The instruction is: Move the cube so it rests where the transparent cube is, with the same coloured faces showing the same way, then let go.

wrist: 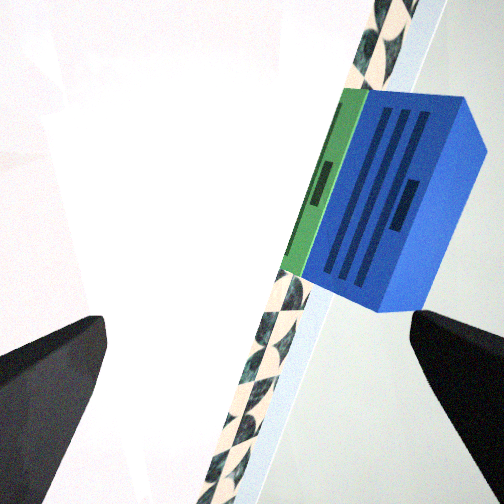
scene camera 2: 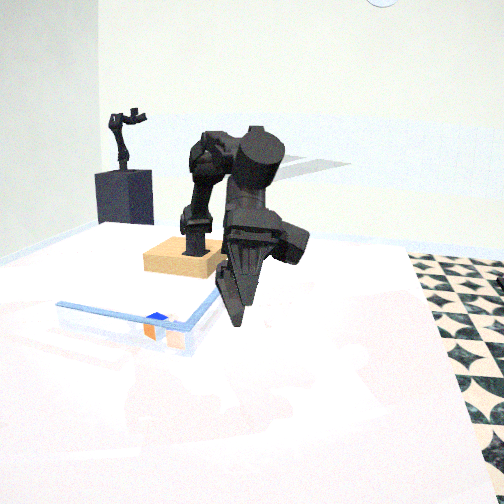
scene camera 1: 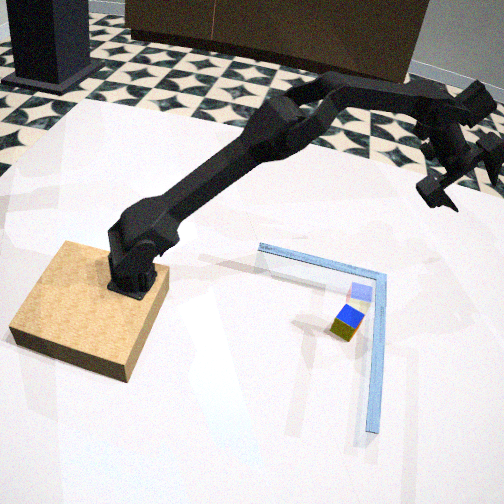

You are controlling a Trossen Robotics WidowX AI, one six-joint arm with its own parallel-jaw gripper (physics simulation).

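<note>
The cube (scene camera 1: 348, 322) has a blue top and an olive-yellow side and sits on the white table inside the corner of a pale blue L-shaped rail (scene camera 1: 375, 330). In scene camera 2 the cube (scene camera 2: 153, 327) shows blue and orange faces. The transparent cube (scene camera 1: 361, 292) is a faint violet shape just behind it, touching the rail corner. My gripper (scene camera 1: 447, 190) is open and empty, raised high above the table's far right side, well away from the cube. Its two dark fingertips show at the bottom corners of the wrist view (wrist: 250, 380), with nothing between them.
The arm stands on a wooden base block (scene camera 1: 90, 308) at the left. A blue and green box (wrist: 385, 200) shows in the wrist view beyond the table edge. A dark pedestal (scene camera 2: 124, 196) with a small arm stands at the back. Checkered floor surrounds the table.
</note>
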